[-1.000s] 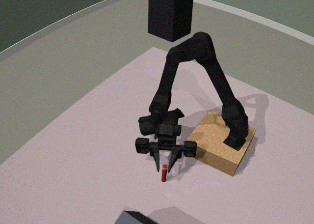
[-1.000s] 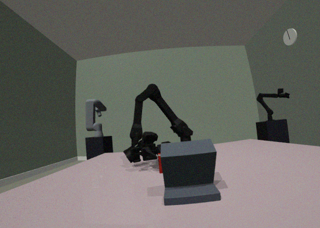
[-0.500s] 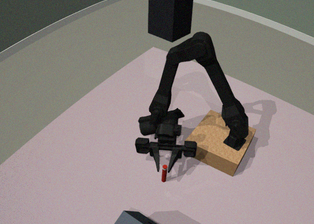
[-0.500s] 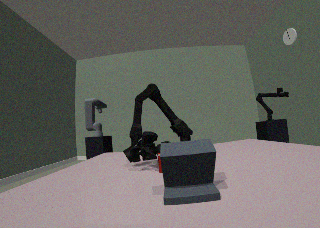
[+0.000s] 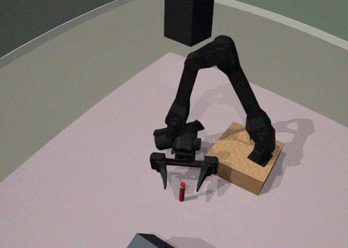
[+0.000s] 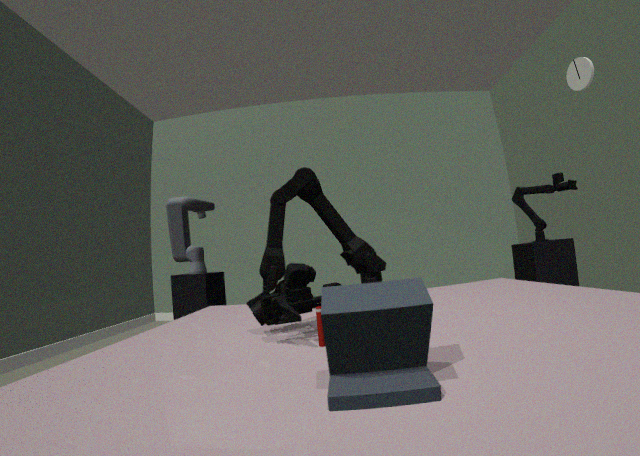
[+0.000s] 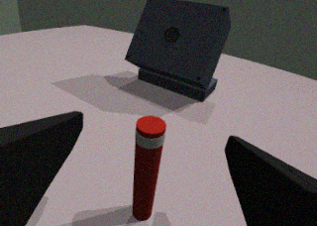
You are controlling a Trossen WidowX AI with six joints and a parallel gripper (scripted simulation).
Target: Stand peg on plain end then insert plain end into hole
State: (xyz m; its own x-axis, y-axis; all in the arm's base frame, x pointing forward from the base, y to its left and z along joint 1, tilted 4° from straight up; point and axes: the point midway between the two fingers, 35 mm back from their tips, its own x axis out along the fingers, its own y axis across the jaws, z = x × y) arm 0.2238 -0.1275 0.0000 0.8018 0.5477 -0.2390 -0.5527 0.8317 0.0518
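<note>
The red peg is 1 cm behind my gripper tip and 1 cm below it. Round my gripper tip: sloped panel 19 cm ahead, 10 cm to the left, 1 cm above.
</note>
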